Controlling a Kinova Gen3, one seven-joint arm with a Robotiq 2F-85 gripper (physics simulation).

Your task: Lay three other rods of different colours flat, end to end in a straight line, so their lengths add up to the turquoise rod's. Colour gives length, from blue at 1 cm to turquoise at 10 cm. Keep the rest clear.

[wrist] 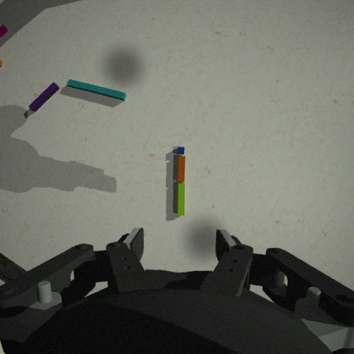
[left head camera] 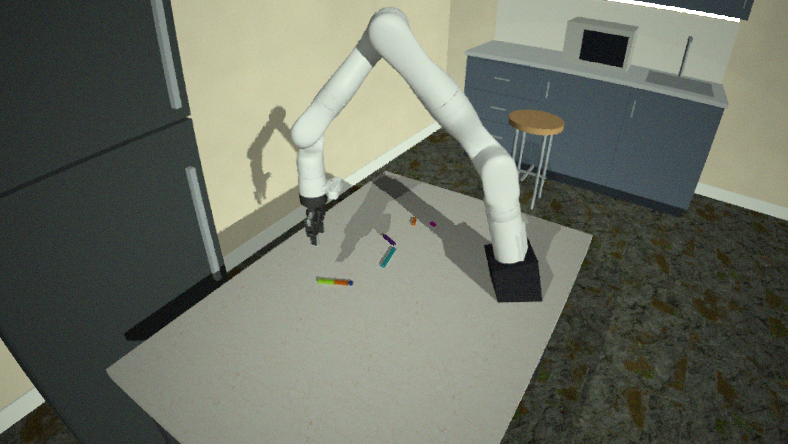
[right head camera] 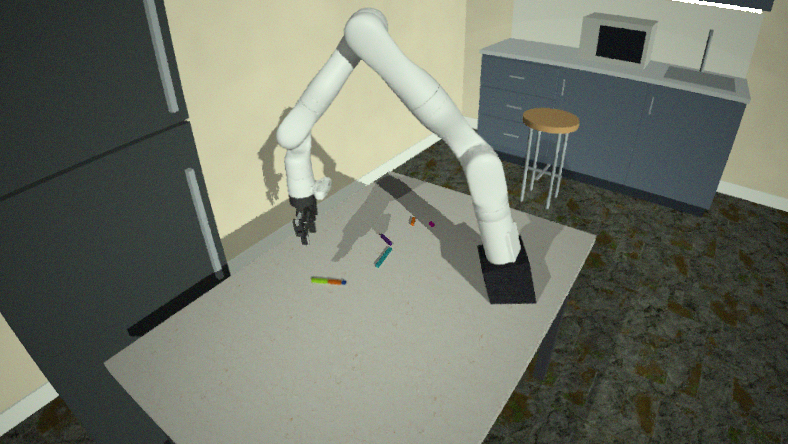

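A blue rod, an orange-brown rod and a lime rod lie flat, end to end in a straight line. The joints look very narrow in the wrist view. The turquoise rod lies flat, apart from the line. My gripper is open and empty. It hangs above the table, off the lime end of the line.
A purple rod lies near one end of the turquoise rod. An orange rod and a magenta rod lie farther back on the table. A fridge stands at the left.
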